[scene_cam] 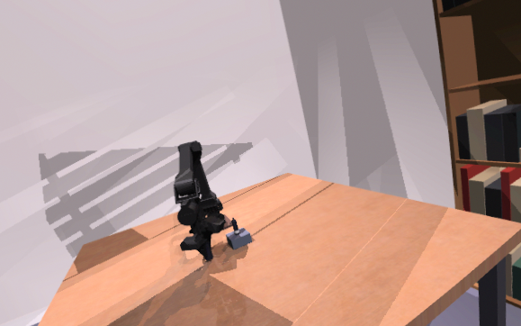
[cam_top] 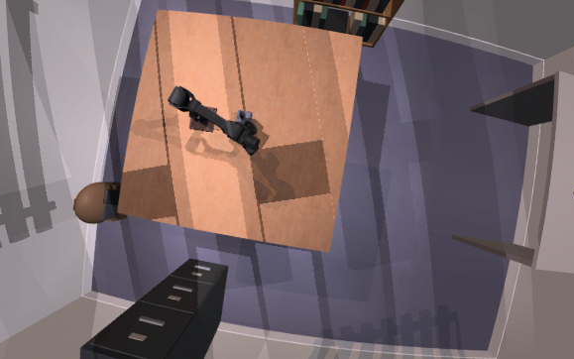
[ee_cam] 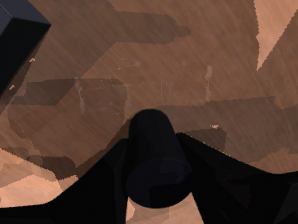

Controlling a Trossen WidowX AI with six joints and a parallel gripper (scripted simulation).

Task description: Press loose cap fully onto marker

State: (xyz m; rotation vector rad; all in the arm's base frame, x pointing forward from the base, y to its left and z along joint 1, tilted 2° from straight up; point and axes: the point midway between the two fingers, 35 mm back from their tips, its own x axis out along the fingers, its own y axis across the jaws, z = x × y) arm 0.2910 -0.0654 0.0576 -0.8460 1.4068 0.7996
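My gripper tip is now 120 mm to the right of the blue-grey holder block, 50 mm past it and 10 mm above it. Also, from my gripper tip: dark marker cap 10 mm above.
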